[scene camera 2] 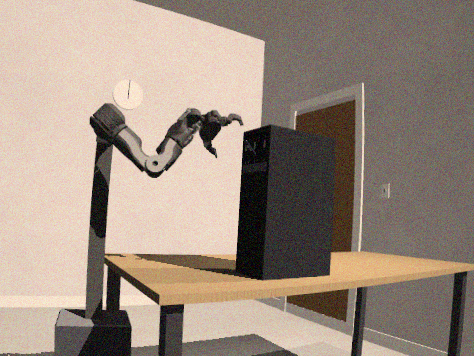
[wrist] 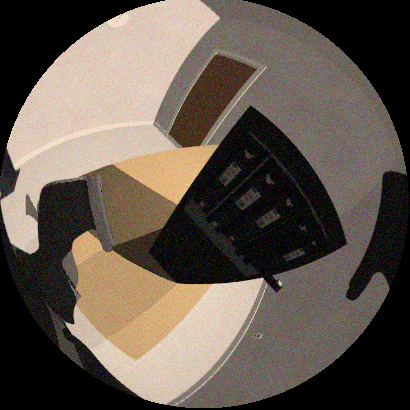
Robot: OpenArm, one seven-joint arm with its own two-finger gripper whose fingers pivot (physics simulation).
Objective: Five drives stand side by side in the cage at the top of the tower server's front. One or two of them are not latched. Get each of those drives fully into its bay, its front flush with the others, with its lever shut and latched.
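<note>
The black tower server (scene camera 2: 300,205) (wrist: 175,257) stands upright on the table. In the wrist view its cage shows a row of drives, among them a first drive (wrist: 230,174), a second (wrist: 248,198), a third (wrist: 267,218) and an end drive (wrist: 294,254) with pale labels. A dark lever (wrist: 271,281) with a light tip sticks out at the row's lower right end; I cannot tell whether it belongs to the fourth or fifth drive. The first three levers look shut; small seating differences are too dark to tell. My gripper (scene camera 2: 228,139) (wrist: 204,232) is wide open and empty, in front of the cage, apart from it.
The wooden table (scene camera 2: 140,280) (wrist: 130,330) bears the tower. The arm's post (scene camera 2: 97,210) stands beyond the table's left end. A brown door (scene camera 2: 346,200) (wrist: 212,100) is in the grey wall behind, and a round clock (scene camera 2: 128,94) hangs on the pale wall.
</note>
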